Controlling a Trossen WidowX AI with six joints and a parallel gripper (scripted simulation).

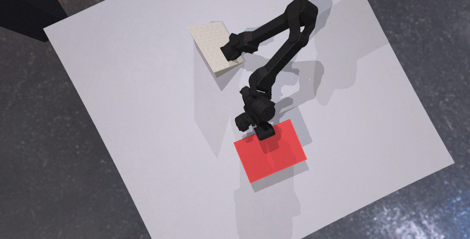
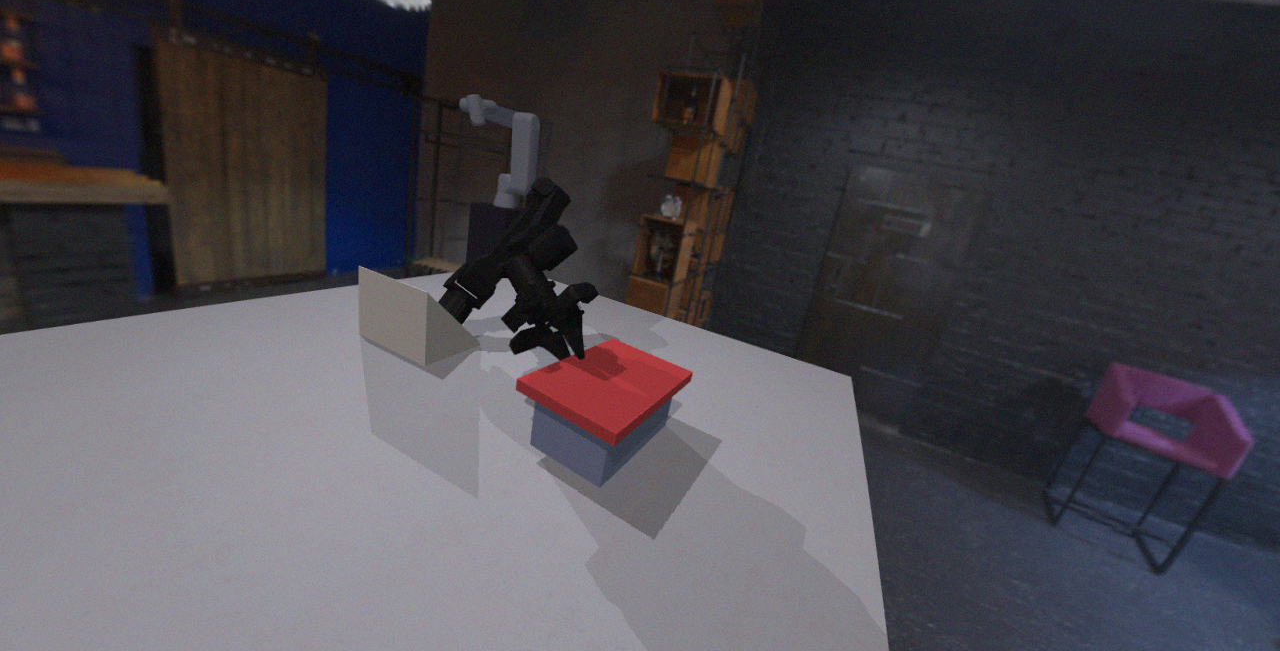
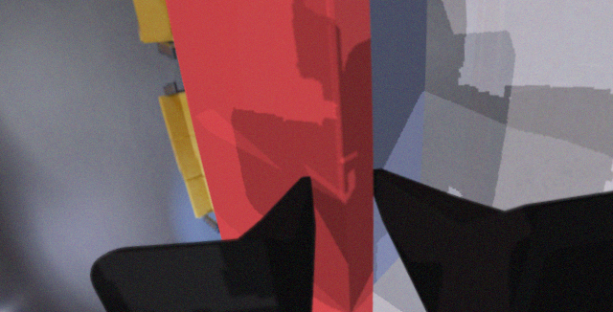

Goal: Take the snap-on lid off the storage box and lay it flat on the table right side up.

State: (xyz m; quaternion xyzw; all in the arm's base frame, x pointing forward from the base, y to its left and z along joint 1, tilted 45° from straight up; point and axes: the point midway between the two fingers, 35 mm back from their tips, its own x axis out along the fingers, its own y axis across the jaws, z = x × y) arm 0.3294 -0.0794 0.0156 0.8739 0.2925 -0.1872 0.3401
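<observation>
The red lid is 70 mm ahead of my gripper tip and 10 mm to the right of it. From my gripper tip the other things lie so: blue-grey storage box (70 mm ahead, 10 mm to the right, 50 mm below).
</observation>
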